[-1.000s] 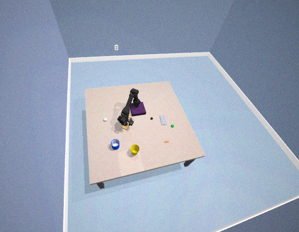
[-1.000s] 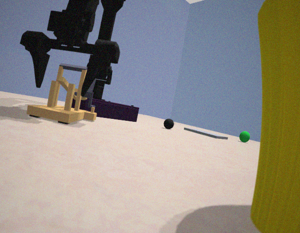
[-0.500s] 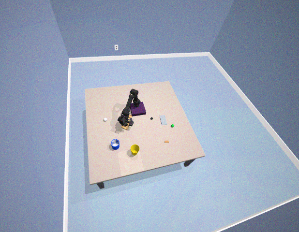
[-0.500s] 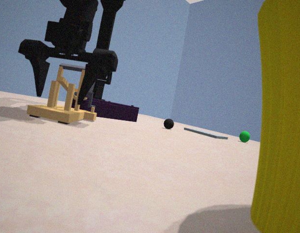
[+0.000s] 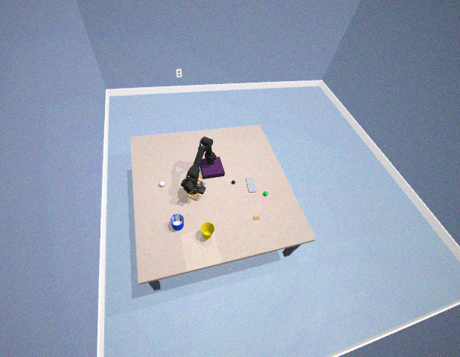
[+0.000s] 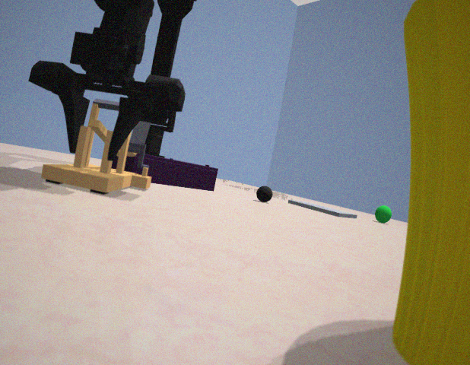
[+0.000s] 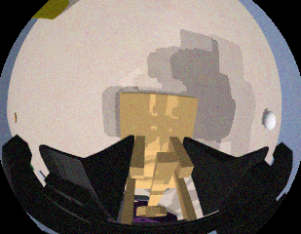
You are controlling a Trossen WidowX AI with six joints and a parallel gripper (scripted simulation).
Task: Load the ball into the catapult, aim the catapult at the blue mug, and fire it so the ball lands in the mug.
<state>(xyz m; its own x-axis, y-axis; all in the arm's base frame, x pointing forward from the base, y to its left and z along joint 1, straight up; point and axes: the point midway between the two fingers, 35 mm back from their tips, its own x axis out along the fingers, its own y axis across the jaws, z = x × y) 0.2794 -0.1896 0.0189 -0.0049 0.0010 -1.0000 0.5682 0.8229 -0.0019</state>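
Right now the small black ball is 60 mm behind my gripper tip, 350 mm to the left of it and 20 mm below it. Round my gripper tip: white ball: 130 mm behind, 230 mm to the right, 10 mm below; wooden catapult: 50 mm behind, 50 mm to the left, 20 mm above; blue mug: 250 mm ahead, 150 mm to the right, 10 mm below.
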